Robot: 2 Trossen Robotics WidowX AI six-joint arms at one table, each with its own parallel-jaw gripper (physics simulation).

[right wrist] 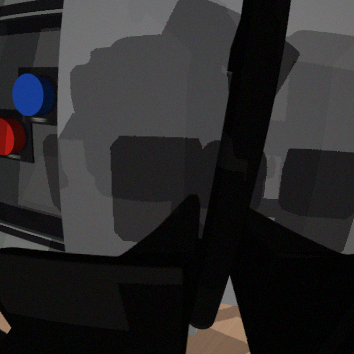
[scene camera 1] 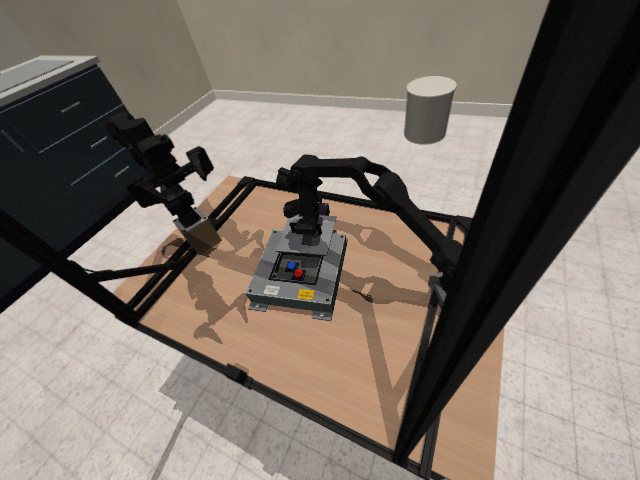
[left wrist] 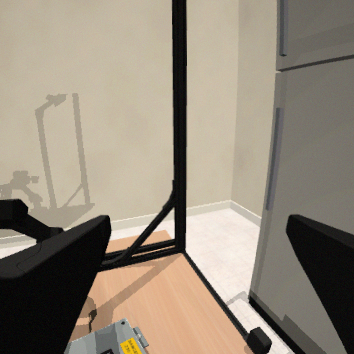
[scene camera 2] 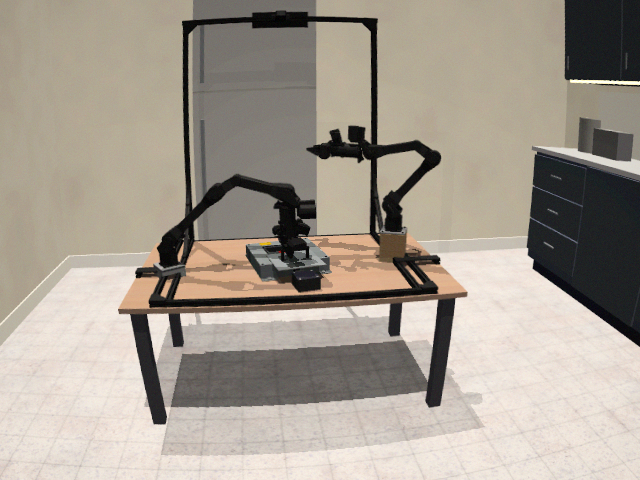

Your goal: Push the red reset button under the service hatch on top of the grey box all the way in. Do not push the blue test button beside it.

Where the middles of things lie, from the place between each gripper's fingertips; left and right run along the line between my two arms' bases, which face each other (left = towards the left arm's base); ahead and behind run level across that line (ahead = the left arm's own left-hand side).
Scene:
My right gripper is now 13 cm past the blue test button (right wrist: 34, 95), 3 cm to the right of it and 3 cm above it. The rest, counted from my right hand: service hatch (scene camera 1: 318, 244) 2 cm to the left, 1 cm above; grey box (scene camera 1: 320, 298) 7 cm behind, 4 cm below.
The blue test button lies 12 cm ahead of my left hand, 10 cm to the right of it and 41 cm below it. From my left hand the other things lie so: service hatch (25 cm ahead, 11 cm to the right, 36 cm below); grey box (18 cm ahead, 13 cm to the right, 42 cm below).

